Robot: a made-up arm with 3 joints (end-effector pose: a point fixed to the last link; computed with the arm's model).
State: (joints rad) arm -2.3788 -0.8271 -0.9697
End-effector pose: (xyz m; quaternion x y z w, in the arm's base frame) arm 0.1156 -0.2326 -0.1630 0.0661 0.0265 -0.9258 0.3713
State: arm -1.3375 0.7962 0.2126
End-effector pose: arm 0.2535 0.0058 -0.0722 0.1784 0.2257 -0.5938 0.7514
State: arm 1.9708 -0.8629 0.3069
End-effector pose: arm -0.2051 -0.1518 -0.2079 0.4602 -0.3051 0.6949 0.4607
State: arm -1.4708 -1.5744 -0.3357
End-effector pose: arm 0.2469 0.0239 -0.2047 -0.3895 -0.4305 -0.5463 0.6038
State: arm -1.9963 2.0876 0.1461
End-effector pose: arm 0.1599 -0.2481 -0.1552 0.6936 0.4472 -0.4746 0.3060
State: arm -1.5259 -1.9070 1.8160
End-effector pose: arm 0.2555 -0.1614 -0.3595 0.6621 0.6925 -0.1981 0.2072
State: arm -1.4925 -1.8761 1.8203
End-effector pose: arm 0.2604 -0.1478 -0.3628 0.6529 0.7062 -0.1859 0.2011
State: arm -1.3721 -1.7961 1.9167
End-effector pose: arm 0.2755 -0.1120 -0.3674 0.6078 0.7424 -0.1785 0.2180
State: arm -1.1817 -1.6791 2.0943
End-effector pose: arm 0.2910 -0.0560 -0.3715 0.5295 0.7894 -0.1731 0.2580
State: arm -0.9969 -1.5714 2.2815
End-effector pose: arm 0.2963 -0.0015 -0.3727 0.4481 0.8234 -0.1665 0.3058
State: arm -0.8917 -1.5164 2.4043
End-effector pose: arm 0.2963 0.0277 -0.3709 0.3989 0.8346 -0.1638 0.3427
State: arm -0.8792 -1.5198 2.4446
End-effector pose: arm 0.2989 0.0278 -0.3678 0.3901 0.8294 -0.1702 0.3619
